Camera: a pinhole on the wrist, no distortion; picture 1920 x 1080 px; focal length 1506.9 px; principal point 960.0 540.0 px. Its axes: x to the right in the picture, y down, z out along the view. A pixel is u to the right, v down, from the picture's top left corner.
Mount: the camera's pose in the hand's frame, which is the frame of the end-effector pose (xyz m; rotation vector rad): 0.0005 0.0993 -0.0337 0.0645 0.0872 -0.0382
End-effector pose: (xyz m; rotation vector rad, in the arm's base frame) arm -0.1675 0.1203 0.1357 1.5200 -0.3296 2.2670
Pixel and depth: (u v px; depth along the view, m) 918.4 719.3 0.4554
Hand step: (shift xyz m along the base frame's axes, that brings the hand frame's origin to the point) 0.2875 -0.2755 0.1924
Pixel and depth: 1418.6 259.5 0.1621
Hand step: 0.0547 -0.0879 0.1053
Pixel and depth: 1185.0 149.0 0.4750
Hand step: 0.3425 -0.0989 0.2605
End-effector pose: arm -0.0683 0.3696 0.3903 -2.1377 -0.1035 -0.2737
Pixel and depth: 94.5 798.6 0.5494
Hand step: -0.1401 0.3716 -0.4877
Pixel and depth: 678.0 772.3 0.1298
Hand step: 0.0240 0.0214 -0.1459
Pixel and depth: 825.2 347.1 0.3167
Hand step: 0.0485 0.2132 -0.1809
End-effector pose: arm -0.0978 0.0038 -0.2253 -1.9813 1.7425 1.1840
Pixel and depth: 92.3 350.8 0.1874
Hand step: -0.1222 0.1534 -0.0170
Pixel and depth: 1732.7 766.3 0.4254
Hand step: -0.2787 0.0299 -0.3787
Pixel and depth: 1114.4 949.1 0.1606
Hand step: -0.1731 0.0268 -0.0624
